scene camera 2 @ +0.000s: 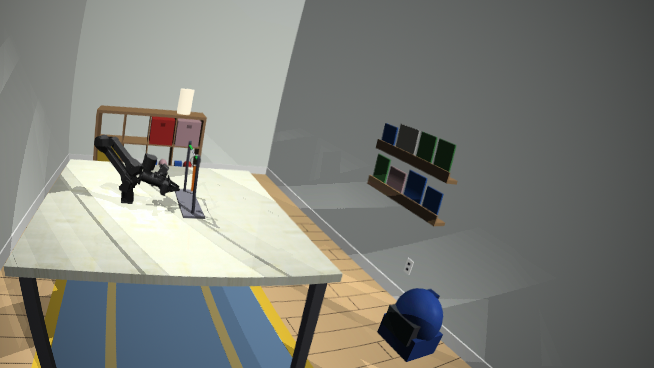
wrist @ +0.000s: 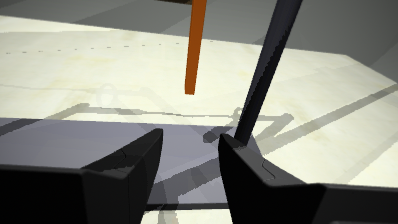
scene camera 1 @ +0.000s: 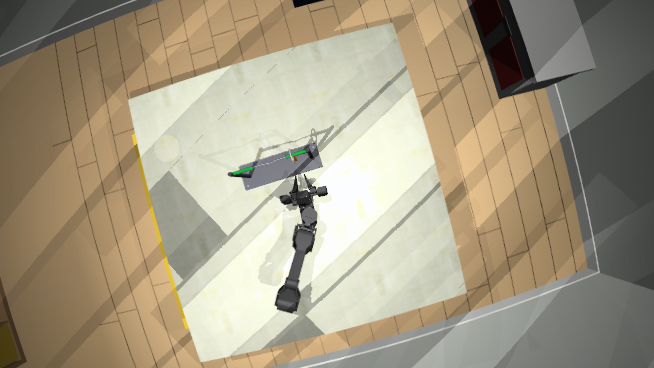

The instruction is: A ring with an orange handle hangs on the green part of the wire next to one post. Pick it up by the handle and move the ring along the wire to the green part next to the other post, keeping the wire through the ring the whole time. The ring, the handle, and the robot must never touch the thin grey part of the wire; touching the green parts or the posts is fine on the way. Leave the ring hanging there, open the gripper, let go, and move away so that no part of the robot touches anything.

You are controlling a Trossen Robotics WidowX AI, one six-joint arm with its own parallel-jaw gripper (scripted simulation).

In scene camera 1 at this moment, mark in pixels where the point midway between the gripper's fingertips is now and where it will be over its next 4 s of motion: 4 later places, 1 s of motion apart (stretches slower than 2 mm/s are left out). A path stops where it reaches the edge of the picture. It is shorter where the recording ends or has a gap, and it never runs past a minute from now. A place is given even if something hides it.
My gripper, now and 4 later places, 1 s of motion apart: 300, 175; 296, 164; 294, 153; 292, 151; 290, 152
